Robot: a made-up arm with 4 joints.
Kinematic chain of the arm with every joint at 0, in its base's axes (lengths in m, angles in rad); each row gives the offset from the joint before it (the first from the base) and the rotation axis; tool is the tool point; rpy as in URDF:
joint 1: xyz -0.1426 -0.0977 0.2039 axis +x
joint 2: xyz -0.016 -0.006 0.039 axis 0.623 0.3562 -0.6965
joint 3: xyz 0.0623 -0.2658 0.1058 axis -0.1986 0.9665 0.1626
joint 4: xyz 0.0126 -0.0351 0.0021 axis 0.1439 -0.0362 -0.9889
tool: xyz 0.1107 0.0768 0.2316 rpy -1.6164 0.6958 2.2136
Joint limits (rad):
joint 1: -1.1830..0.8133
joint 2: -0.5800..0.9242
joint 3: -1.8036..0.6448
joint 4: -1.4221..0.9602
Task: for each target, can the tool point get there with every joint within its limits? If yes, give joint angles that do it. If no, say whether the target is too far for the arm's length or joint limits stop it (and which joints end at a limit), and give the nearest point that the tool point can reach.
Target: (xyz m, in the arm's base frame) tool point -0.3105 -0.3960 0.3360
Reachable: yes | joints 0.4668 0.4950 -1.2445 -0.7720
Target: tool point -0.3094 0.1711 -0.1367
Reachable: no: joint limits stop it (at a limit: joint 1, joint 2, joint 3, joint 4) | nearest point -0.3359 -0.0323 0.2938 | short by 0.477 m
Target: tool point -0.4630 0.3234 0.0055
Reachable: no: joint limits stop it (at a limit: joint 1, joint 2) | nearest point -0.1883 0.2400 0.3739 | short by 0.467 m
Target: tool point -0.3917 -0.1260 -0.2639
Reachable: no: joint limits stop it (at a limit: joint 1, joint 3, joint 4) | nearest point -0.4960 -0.3738 0.0180 | short by 0.390 m
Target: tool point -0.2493 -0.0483 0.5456
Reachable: yes | joints -0.4637 -0.4304 -0.7120 -1.2005
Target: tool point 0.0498 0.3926 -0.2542
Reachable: no: too far | nearest point 0.0129 0.2315 0.2764 | short by 0.556 m
